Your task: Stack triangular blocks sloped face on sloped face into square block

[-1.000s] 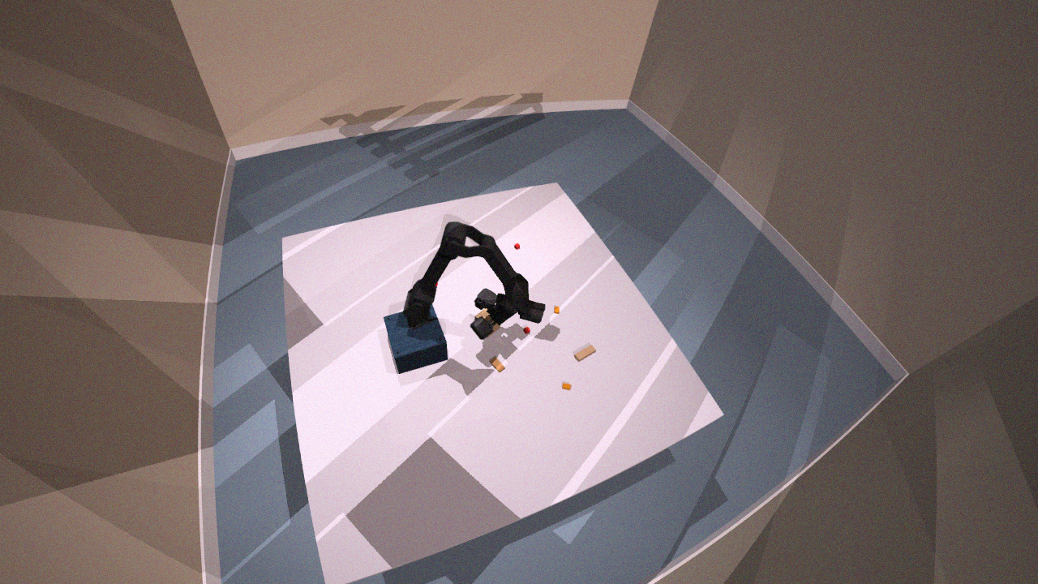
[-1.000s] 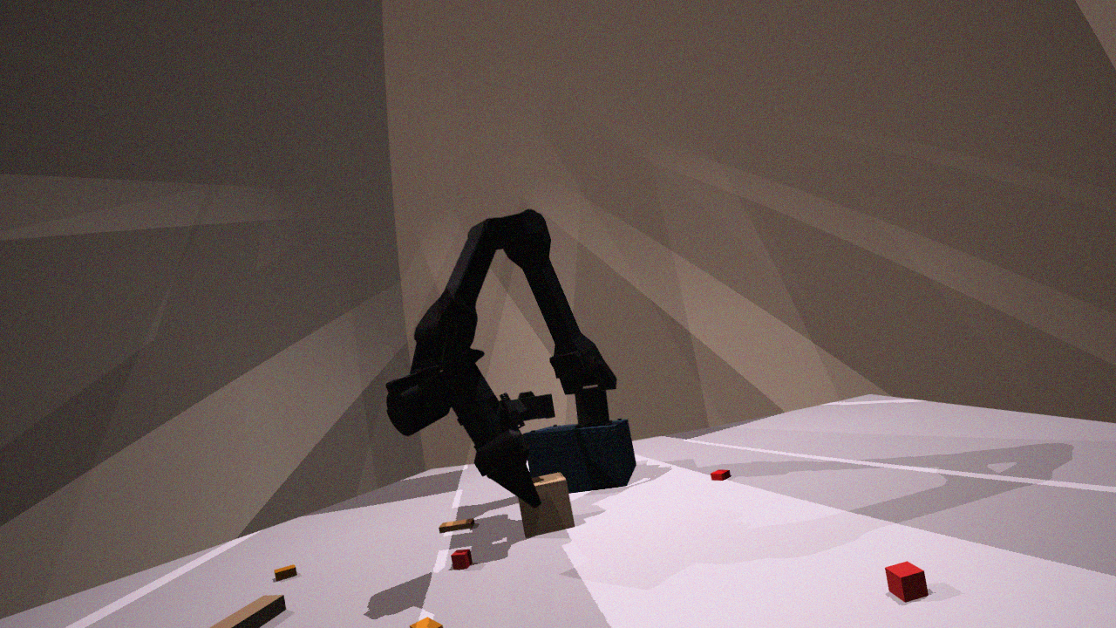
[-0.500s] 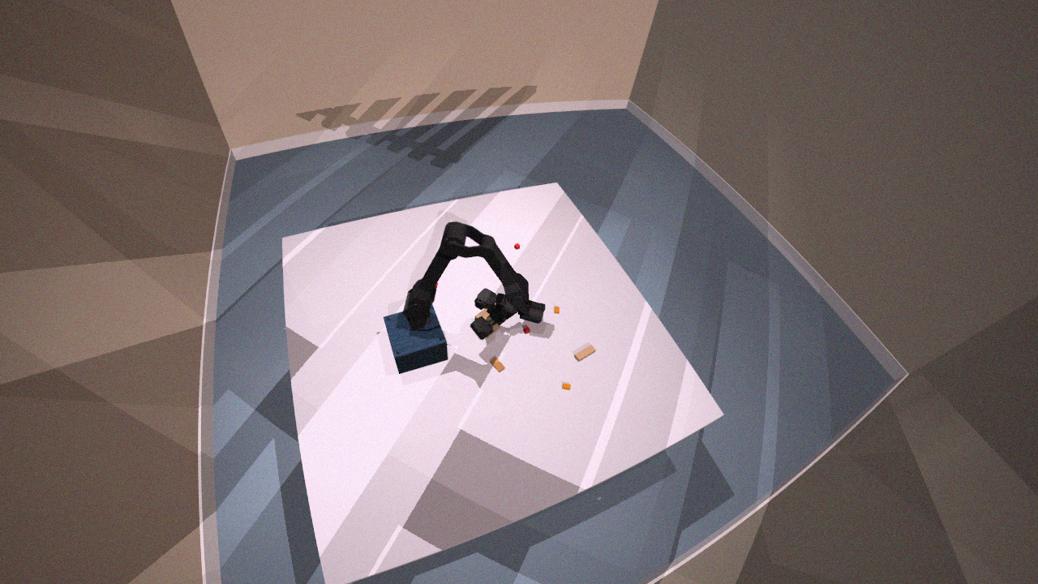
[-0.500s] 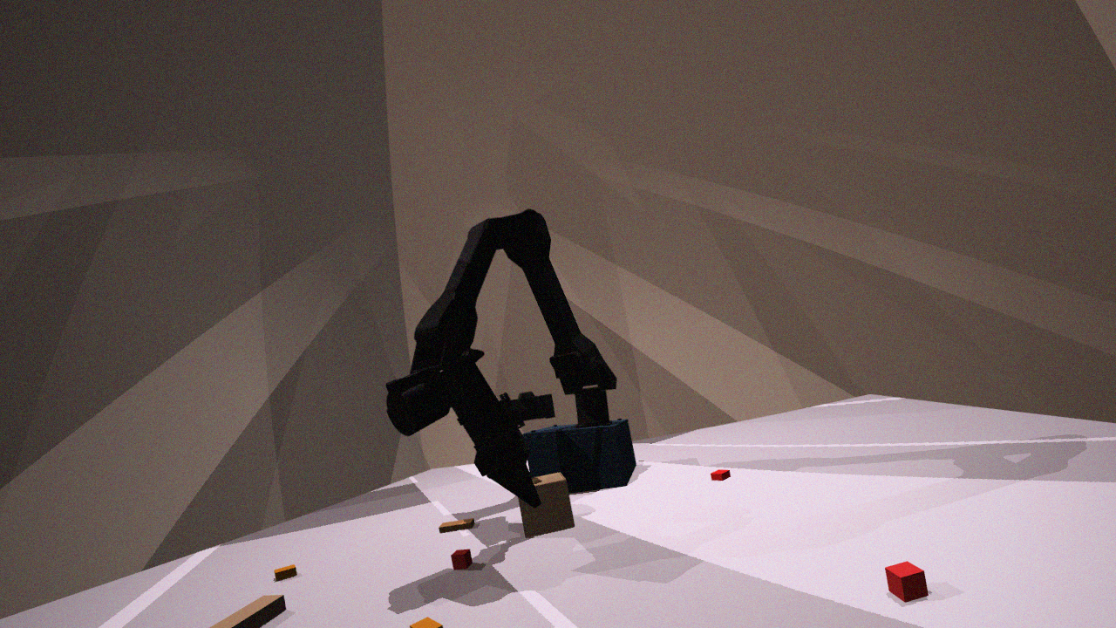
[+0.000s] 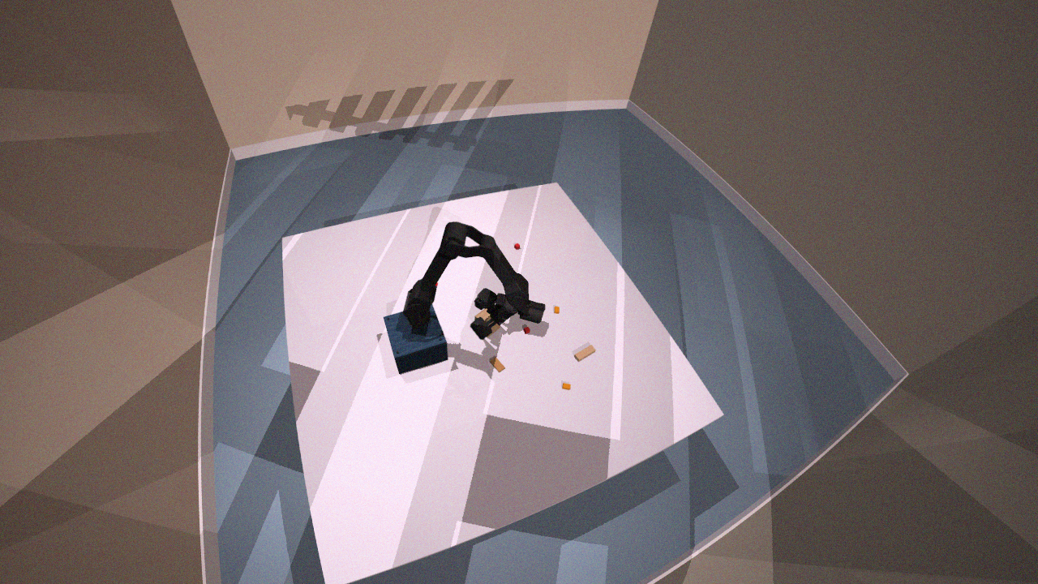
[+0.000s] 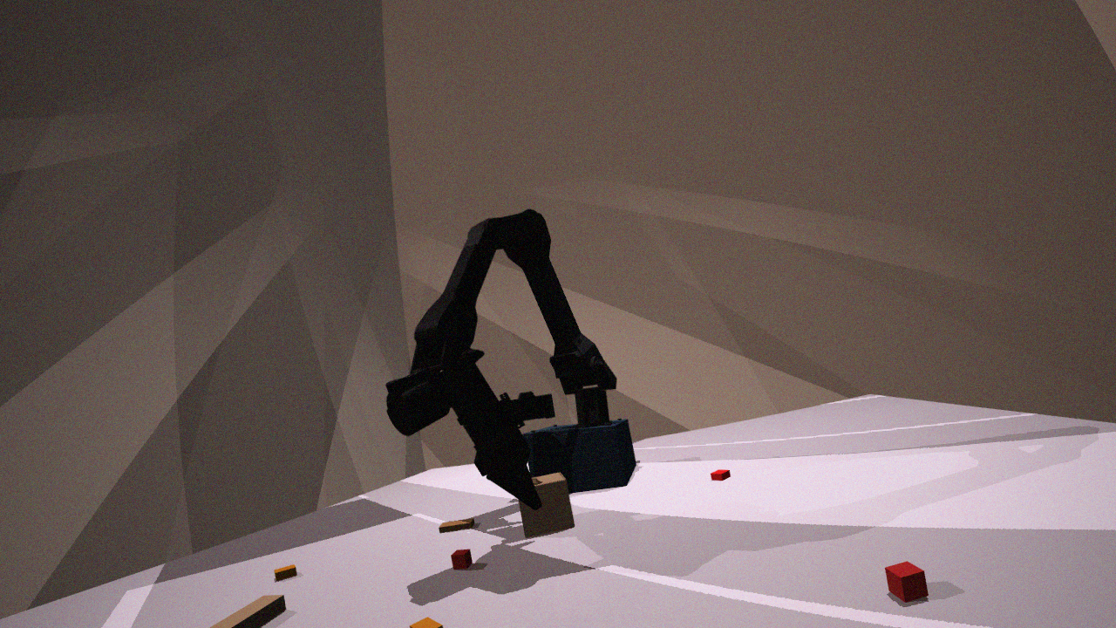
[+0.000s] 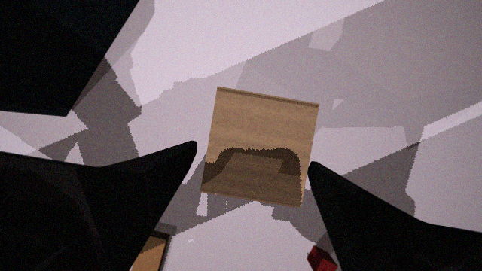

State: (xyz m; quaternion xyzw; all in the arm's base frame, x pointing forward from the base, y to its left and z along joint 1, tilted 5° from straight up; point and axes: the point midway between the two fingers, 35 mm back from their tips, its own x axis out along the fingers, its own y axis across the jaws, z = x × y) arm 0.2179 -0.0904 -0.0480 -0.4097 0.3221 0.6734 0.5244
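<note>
The triangular block lies 20 mm to the left of my gripper tip, 20 mm below it and 10 mm behind it.
</note>
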